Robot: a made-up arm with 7 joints.
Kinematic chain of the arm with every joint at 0, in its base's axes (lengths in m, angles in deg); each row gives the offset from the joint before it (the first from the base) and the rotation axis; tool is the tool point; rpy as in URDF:
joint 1: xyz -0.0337 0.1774 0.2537 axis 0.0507 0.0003 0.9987
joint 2: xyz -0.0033 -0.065 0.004 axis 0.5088 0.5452 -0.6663
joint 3: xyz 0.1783 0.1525 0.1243 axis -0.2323 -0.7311 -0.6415
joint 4: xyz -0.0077 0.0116 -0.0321 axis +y
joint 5: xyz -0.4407 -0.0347 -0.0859 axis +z
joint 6: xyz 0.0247 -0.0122 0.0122 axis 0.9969 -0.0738 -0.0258
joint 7: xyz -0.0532 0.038 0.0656 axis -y
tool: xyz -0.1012 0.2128 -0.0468 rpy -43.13 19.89 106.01
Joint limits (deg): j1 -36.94..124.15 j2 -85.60..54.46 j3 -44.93..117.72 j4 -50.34..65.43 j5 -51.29..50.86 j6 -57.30..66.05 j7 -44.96..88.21
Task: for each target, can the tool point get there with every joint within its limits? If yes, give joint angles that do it. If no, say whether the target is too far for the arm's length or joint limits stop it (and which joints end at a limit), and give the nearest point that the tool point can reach.
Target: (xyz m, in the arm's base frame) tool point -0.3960 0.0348 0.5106
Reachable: yes | joints 98.53 5.33 28.02 30.03 -42.87 38.45 15.29
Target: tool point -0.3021 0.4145 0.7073
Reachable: yes | joints 33.79 19.71 16.56 45.73 14.27 13.74 56.65
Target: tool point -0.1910 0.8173 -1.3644
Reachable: no: too far | nearest point -0.1097 0.5111 -0.4710 | short by 0.948 m
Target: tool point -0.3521 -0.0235 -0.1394
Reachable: yes | joints -1.57 -40.87 -24.60 -34.28 26.13 -27.82 2.76
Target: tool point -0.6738 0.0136 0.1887
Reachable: yes | joints 92.96 -7.31 82.10 42.76 27.23 22.68 4.44
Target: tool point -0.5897 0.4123 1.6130
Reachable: no: too far | nearest point -0.3324 0.3041 1.0106 | short by 0.664 m
